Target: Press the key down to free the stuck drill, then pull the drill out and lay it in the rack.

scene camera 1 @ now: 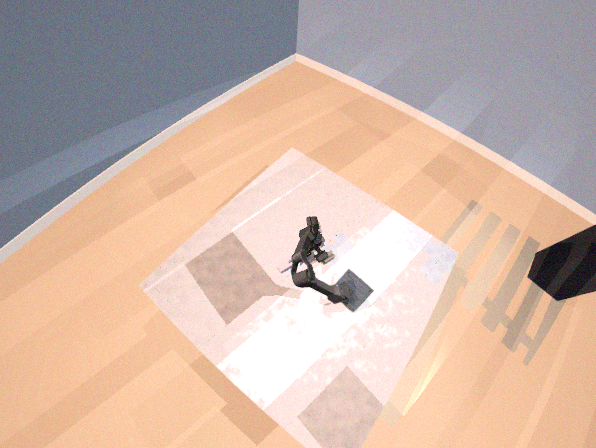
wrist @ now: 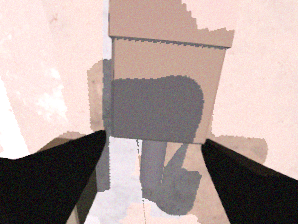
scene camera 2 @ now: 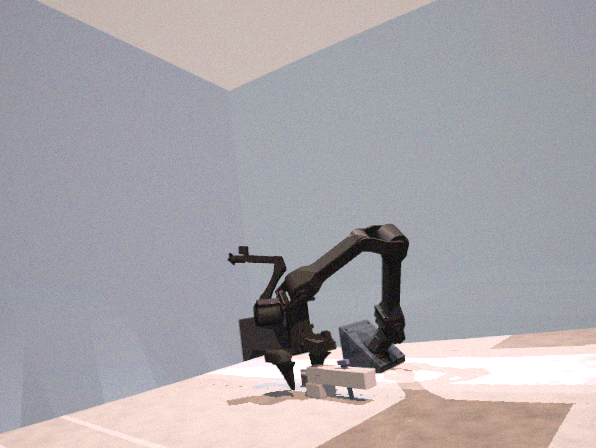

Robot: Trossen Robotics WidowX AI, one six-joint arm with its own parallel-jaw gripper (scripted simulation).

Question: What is my gripper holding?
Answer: Nothing.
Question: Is my gripper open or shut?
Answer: Open.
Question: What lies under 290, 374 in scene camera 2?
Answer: My gripper.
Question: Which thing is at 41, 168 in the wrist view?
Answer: My gripper.
